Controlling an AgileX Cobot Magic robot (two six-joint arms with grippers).
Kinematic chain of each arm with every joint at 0, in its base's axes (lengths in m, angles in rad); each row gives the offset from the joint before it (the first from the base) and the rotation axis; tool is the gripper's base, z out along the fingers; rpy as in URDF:
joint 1: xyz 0 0 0.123 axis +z
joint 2: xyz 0 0 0 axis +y
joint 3: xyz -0.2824 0 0.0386 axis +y
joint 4: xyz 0.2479 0 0.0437 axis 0.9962 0 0.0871
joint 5: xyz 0 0 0 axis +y
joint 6: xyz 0.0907 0 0.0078 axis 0.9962 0 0.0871
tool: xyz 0 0 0 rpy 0 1.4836 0
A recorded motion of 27 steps. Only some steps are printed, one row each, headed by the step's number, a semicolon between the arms.
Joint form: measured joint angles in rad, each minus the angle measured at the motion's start. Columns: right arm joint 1, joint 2, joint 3, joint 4, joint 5, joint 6; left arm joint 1, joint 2, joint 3, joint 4, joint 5, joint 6.
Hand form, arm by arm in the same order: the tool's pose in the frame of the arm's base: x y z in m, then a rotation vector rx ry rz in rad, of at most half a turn. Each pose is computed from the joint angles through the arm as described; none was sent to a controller.
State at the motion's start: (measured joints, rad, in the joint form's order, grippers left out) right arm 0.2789 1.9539 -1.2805 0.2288 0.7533 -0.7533; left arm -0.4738 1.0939 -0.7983 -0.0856 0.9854 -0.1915
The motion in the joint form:
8: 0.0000 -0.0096 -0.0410 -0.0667 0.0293 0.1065; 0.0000 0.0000 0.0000 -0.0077 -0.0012 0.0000
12: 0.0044 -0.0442 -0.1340 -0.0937 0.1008 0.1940; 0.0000 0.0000 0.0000 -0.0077 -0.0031 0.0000
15: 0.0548 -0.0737 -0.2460 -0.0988 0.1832 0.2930; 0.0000 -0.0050 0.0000 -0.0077 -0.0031 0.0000
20: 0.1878 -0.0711 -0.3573 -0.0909 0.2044 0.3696; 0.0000 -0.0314 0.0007 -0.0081 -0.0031 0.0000
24: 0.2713 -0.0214 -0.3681 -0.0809 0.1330 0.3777; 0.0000 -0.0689 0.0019 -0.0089 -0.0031 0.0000
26: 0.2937 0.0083 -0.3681 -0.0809 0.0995 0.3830; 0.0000 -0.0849 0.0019 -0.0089 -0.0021 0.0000
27: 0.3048 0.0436 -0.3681 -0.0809 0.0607 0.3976; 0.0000 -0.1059 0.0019 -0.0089 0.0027 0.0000
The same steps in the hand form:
8: 0.3710 0.1170 0.1753 -1.1501 2.6276 0.1154; 0.1642 -0.0921 0.2769 0.3426 2.7771 -0.2907
12: 0.3785 0.1198 0.2110 -1.0581 2.6127 0.1013; 0.1643 -0.0922 0.2769 0.3423 2.7753 -0.2914
15: 0.3779 0.1411 0.2510 -0.9951 2.5794 0.1319; 0.1636 -0.0918 0.2779 0.3419 2.7704 -0.2934
20: 0.3656 0.1957 0.2811 -1.0423 2.4752 0.2020; 0.1598 -0.0899 0.2826 0.3401 2.7452 -0.3043
24: 0.3602 0.2332 0.2663 -1.1090 2.4158 0.2404; 0.1543 -0.0871 0.2890 0.3373 2.7097 -0.3196
26: 0.3607 0.2446 0.2548 -1.1235 2.4069 0.2469; 0.1518 -0.0859 0.2918 0.3365 2.6950 -0.3254
27: 0.3645 0.2524 0.2410 -1.1125 2.4100 0.2521; 0.1483 -0.0841 0.2952 0.3360 2.6789 -0.3319

